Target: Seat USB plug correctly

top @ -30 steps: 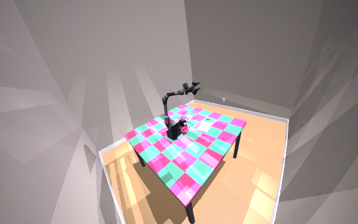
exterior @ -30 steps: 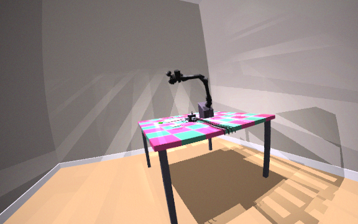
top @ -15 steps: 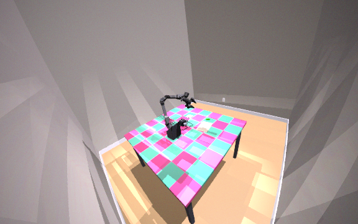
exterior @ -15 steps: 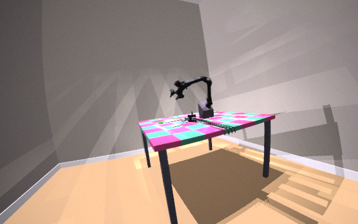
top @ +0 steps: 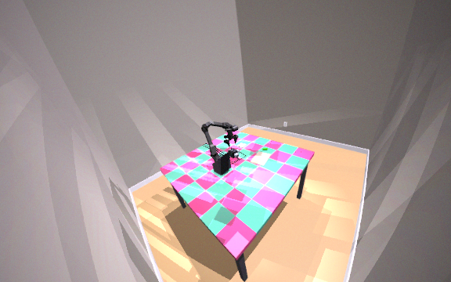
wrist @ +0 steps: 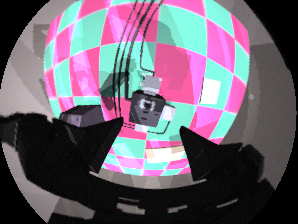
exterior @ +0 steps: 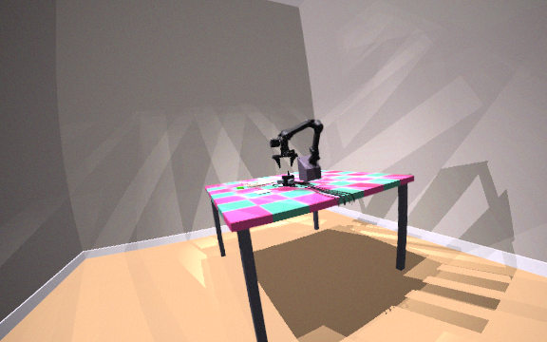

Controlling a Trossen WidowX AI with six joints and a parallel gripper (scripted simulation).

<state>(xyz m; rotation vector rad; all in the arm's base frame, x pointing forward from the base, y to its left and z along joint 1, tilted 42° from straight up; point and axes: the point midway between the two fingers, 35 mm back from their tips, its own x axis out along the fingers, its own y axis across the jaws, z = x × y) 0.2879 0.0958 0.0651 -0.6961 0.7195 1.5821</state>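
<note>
Right now the USB plug is 1 cm behind my gripper tip, 1 cm to the left of it and 4 cm below it. Round my gripper tip: pale flat sheet (15 cm ahead, 29 cm to the right, 13 cm below); green object (33 cm ahead, 21 cm to the right, 13 cm below).
</note>
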